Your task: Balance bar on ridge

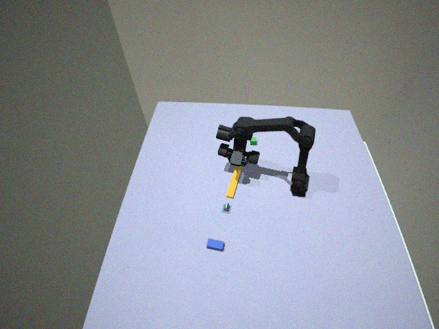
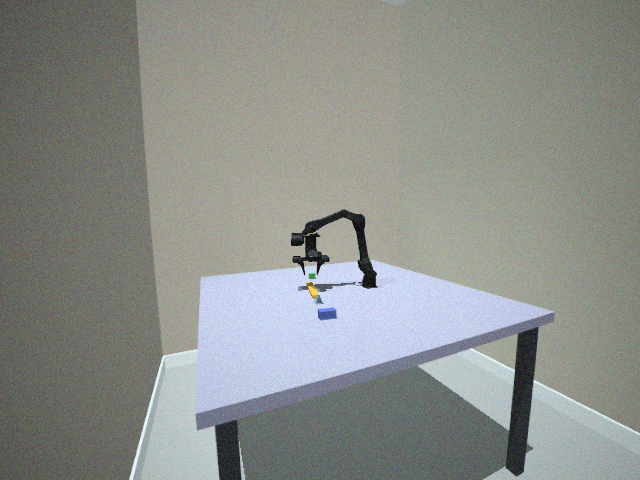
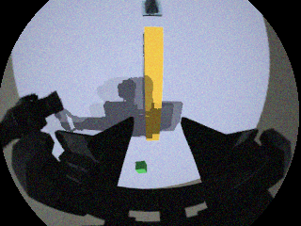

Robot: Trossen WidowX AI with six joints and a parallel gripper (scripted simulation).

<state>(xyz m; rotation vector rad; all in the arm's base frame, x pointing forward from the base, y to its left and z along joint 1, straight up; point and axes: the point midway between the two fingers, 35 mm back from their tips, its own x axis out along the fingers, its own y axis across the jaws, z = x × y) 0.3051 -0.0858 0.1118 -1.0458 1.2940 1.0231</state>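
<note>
Right now the bar is 70 mm below my gripper tip and 30 mm to the left of it. Also, from my gripper tip: small green cube 220 mm to the right, 90 mm behind, 60 mm below; then blue block 380 mm to the left, 80 mm ahead, 60 mm below.
</note>
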